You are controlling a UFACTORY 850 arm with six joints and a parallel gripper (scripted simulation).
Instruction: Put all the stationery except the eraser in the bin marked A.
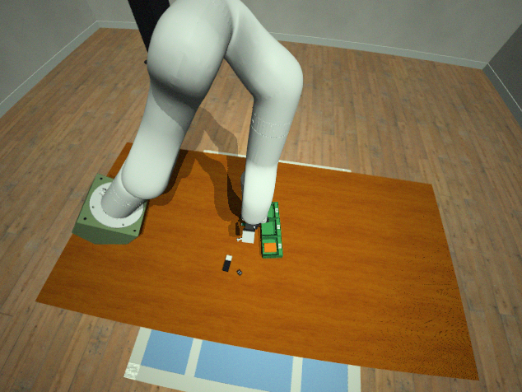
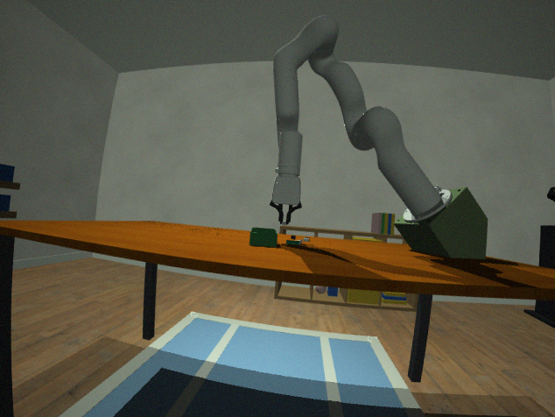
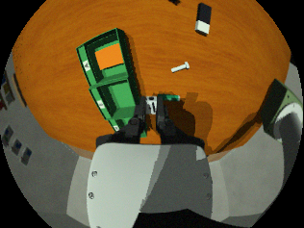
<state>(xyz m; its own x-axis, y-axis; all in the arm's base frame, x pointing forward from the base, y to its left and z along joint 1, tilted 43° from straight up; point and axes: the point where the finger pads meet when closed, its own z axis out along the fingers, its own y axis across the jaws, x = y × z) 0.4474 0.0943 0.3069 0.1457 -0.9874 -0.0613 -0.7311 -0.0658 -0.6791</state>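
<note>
Now: the orange pad 90 mm ahead of my hand, 80 mm below it and 50 mm to the right of it. Round my hand: green bin (70 mm below, 70 mm ahead, 30 mm to the left); then green cylinder (80 mm below, 40 mm behind, 10 mm to the left); then grey-white thing (10 mm below).
</note>
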